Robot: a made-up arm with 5 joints. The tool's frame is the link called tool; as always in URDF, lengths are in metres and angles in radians. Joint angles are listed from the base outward. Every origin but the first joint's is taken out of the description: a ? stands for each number. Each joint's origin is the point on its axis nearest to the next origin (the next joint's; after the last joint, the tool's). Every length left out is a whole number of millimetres.
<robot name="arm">
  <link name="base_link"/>
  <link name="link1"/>
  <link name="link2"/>
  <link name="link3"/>
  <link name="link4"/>
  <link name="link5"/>
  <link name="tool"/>
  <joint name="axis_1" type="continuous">
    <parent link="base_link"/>
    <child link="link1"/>
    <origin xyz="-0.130 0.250 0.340" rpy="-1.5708 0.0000 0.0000"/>
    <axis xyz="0 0 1"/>
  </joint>
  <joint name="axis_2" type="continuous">
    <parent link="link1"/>
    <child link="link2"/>
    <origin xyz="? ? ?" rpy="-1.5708 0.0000 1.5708"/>
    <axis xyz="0 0 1"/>
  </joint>
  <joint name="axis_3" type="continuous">
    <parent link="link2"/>
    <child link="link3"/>
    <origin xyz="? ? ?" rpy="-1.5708 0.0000 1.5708"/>
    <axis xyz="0 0 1"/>
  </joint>
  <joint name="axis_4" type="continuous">
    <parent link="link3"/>
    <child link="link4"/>
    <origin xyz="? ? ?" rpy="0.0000 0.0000 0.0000"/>
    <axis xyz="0 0 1"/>
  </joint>
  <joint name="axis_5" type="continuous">
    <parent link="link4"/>
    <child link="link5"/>
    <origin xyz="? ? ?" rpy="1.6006 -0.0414 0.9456"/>
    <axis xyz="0 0 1"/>
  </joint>
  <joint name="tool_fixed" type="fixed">
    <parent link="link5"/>
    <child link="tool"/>
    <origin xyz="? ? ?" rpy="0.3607 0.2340 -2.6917"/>
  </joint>
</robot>
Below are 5 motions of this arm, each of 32 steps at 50 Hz.
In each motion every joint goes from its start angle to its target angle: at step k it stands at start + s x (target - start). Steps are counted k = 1, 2, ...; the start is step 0. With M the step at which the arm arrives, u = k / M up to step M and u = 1 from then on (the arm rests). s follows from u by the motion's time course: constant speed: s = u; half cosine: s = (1 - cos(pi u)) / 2; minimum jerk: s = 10 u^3 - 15 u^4 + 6 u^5.
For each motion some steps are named. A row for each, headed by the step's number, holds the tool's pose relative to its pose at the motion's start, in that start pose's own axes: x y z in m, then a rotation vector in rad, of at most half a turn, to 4 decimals.
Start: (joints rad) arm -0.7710 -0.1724 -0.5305 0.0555 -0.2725
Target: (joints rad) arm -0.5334 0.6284 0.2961 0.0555 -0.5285
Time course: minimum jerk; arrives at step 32
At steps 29, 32:
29: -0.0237 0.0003 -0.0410 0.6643 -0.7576 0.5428
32: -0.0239 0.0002 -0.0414 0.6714 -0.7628 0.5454

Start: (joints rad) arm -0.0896 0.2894 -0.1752 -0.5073 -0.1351
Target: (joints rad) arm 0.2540 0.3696 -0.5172 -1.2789 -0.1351
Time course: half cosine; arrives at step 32
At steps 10, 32:
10: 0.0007 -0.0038 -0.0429 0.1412 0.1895 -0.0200
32: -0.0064 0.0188 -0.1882 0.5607 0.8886 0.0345

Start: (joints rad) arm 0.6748 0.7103 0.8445 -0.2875 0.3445
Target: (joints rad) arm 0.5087 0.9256 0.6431 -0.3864 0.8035
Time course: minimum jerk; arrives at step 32
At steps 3, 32:
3: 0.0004 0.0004 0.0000 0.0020 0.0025 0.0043
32: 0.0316 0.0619 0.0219 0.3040 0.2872 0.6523

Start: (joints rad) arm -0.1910 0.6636 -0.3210 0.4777 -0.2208
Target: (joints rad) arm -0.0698 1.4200 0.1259 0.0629 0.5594
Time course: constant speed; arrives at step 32
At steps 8, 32:
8: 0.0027 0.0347 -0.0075 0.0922 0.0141 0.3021
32: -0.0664 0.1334 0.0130 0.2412 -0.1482 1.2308

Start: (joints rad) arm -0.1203 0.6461 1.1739 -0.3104 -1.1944
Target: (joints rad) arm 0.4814 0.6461 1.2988 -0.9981 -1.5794
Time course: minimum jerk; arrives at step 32
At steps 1, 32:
1: -0.0001 -0.0001 0.0000 0.0000 -0.0001 -0.0002
32: -0.2780 -0.1275 0.0219 0.0527 -0.1693 -0.8630

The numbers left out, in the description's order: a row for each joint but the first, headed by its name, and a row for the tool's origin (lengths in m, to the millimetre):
axis_2: 0.010 -0.400 0.000
axis_3: 0.071 0.020 0.000
axis_4: -0.040 0.040 0.000
axis_5: 0.046 0.069 0.000
tool: -0.146 0.007 0.000

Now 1 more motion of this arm.
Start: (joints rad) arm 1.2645 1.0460 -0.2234 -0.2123 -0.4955
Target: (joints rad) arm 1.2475 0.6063 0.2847 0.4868 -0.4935
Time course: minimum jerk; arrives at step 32
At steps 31, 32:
31: -0.0128 0.0090 0.0568 -0.3562 -1.2061 0.1142
32: -0.0128 0.0090 0.0568 -0.3563 -1.2064 0.1143

